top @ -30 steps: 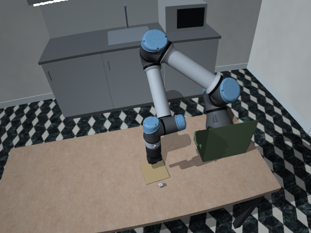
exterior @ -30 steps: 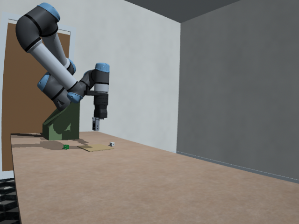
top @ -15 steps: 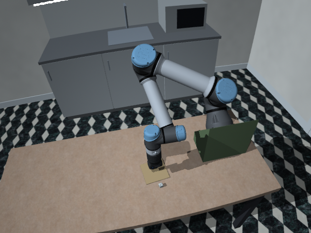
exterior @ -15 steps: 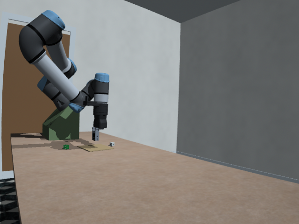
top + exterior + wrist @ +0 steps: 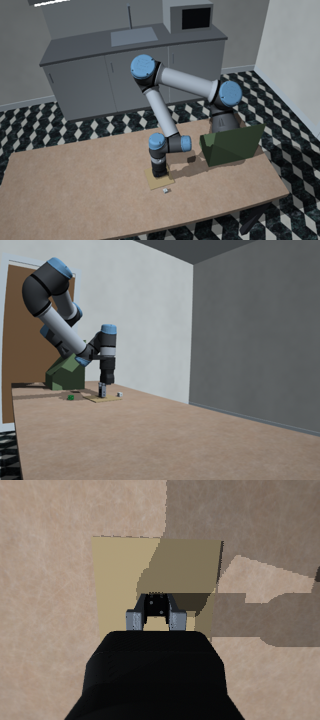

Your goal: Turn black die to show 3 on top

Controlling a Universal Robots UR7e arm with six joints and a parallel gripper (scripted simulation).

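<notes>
My hand is 10 mm above the black die. Also, from my hand: green die (30 mm behind, 140 mm to the right, 20 mm below); tan mat (30 mm below); white die (10 mm behind, 100 mm to the left, 20 mm below).
</notes>
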